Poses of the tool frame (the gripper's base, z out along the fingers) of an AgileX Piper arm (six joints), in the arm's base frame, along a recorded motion.
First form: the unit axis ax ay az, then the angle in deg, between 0 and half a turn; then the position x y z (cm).
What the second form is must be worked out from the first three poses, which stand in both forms.
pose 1, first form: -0.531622, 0.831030, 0.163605, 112.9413, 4.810, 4.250, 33.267
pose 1, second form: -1.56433, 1.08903, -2.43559, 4.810, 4.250, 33.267
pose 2, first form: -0.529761, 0.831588, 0.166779, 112.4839, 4.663, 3.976, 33.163
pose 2, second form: -1.55860, 1.09848, -2.42808, 4.663, 3.976, 33.163
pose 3, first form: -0.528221, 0.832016, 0.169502, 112.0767, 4.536, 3.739, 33.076
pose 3, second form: -1.55284, 1.10664, -2.42078, 4.536, 3.739, 33.076
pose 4, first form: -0.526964, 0.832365, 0.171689, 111.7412, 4.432, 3.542, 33.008
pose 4, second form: -1.54785, 1.11326, -2.41447, 4.432, 3.542, 33.008
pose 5, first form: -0.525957, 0.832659, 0.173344, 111.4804, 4.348, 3.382, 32.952
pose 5, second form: -1.54393, 1.11835, -2.40943, 4.348, 3.382, 32.952
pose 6, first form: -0.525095, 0.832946, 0.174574, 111.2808, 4.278, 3.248, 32.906
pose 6, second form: -1.54114, 1.12227, -2.40562, 4.278, 3.248, 32.906
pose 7, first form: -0.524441, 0.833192, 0.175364, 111.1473, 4.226, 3.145, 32.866
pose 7, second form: -1.53950, 1.12491, -2.40314, 4.226, 3.145, 32.866
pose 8, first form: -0.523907, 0.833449, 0.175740, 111.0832, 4.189, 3.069, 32.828
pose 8, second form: -1.53941, 1.12635, -2.40234, 4.189, 3.069, 32.828
